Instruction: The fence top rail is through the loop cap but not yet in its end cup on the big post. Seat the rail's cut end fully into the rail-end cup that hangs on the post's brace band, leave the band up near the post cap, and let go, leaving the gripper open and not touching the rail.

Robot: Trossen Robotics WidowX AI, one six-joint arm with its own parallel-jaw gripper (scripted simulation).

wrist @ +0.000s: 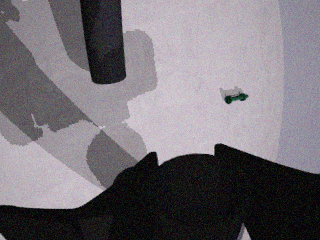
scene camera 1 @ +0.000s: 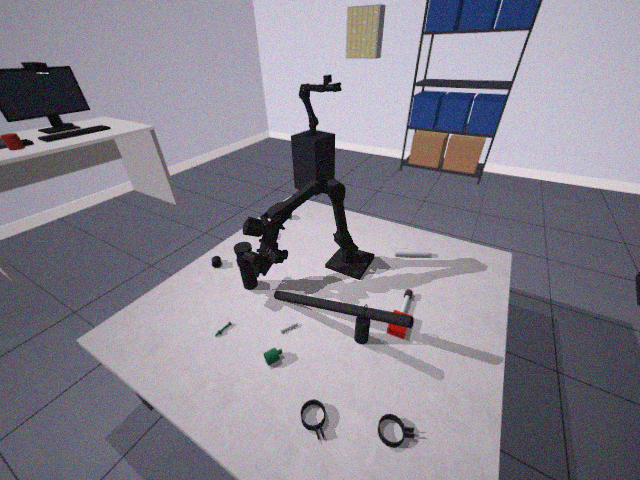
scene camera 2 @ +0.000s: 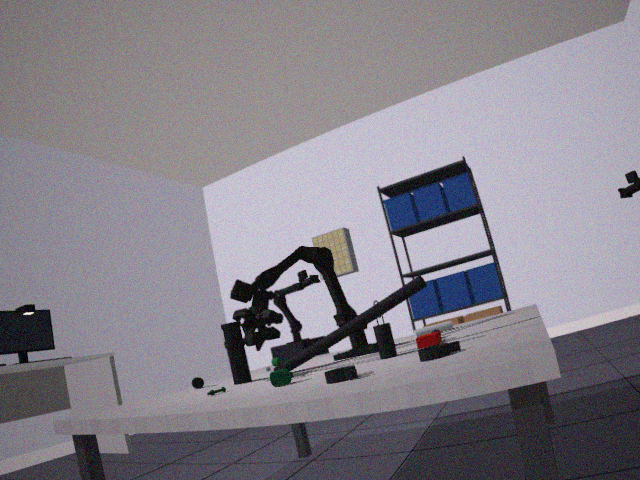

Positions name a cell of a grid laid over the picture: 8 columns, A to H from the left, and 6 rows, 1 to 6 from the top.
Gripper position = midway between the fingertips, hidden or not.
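Scene:
You'd find my gripper in scene camera 1 (D4) and in scene camera 2 (D5), and the gripper's there in the wrist view (E4) too.

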